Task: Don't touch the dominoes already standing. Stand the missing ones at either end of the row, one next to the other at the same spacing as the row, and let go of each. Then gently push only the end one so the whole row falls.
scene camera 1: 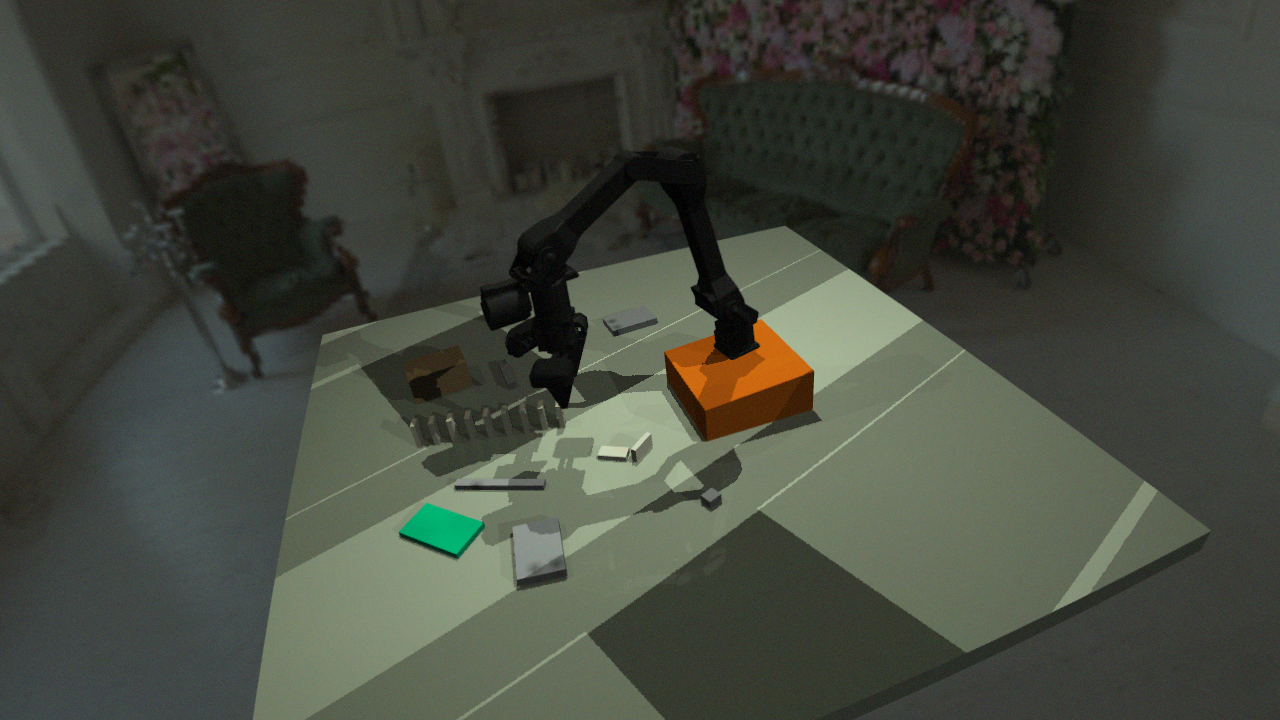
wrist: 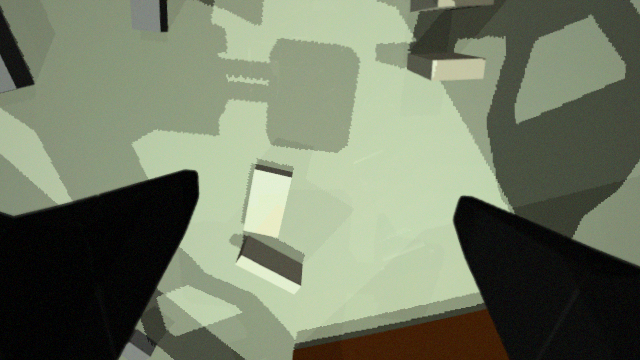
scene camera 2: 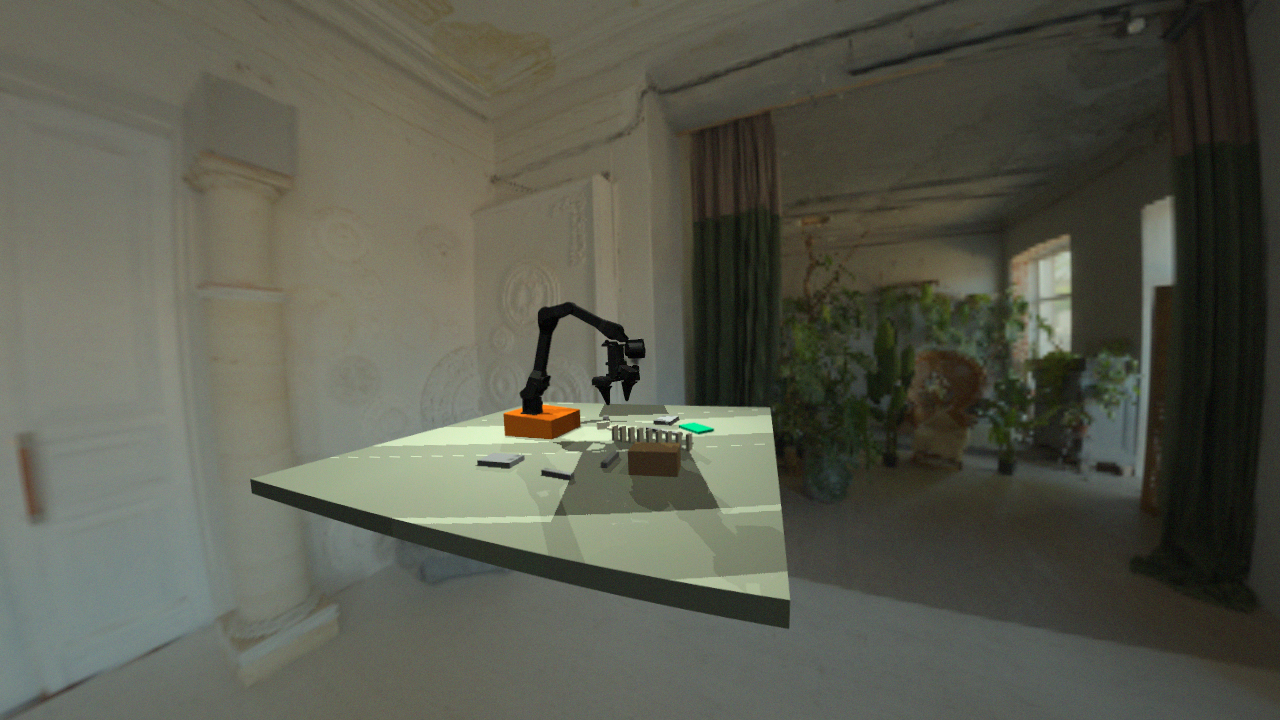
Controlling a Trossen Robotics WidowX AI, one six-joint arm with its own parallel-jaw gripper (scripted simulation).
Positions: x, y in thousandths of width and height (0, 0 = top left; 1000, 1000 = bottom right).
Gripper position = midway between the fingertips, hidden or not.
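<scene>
Scene camera 1 shows my gripper (scene camera 1: 445, 544), open and holding nothing, together with a brown box (scene camera 1: 347, 517) and a green tile (scene camera 1: 350, 740). In scene camera 2, the brown box (scene camera 2: 504, 638) and my gripper (scene camera 2: 482, 560) are visible again. The wrist view contains my gripper (wrist: 516, 546), a domino (wrist: 401, 715), a domino (wrist: 423, 518) and a domino (wrist: 693, 185). The brown box is out of frame in the wrist view; the green tile is out of frame in the wrist view too.
</scene>
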